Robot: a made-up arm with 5 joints.
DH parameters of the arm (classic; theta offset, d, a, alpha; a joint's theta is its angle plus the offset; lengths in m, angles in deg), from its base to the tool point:
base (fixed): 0 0 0.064 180
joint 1: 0 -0.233 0.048 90
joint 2: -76.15 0 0.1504 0
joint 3: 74.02 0 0.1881 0
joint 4: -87.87 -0.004 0 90
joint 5: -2.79 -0.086 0 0
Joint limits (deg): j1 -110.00..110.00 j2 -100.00..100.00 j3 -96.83..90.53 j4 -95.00..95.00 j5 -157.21..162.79
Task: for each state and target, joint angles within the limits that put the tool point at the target. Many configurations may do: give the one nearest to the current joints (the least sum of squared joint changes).
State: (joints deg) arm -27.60 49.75 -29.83 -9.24 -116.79
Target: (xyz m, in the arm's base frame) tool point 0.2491 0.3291 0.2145
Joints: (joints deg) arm -61.25 24.19 5.72 5.07 -116.79
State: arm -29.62 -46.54 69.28 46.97 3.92
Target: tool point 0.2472 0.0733 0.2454
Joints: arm -22.97 -46.17 61.30 42.21 3.92
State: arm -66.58 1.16 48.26 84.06 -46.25
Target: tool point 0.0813 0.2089 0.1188
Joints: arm -86.36 26.14 31.24 62.08 -46.25
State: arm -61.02 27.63 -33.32 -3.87 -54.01
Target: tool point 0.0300 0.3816 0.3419
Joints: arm -95.69 11.05 -6.36 8.15 -54.01
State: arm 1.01 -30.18 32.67 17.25 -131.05
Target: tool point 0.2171 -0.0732 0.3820
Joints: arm 24.20 -71.86 45.65 39.63 -131.05
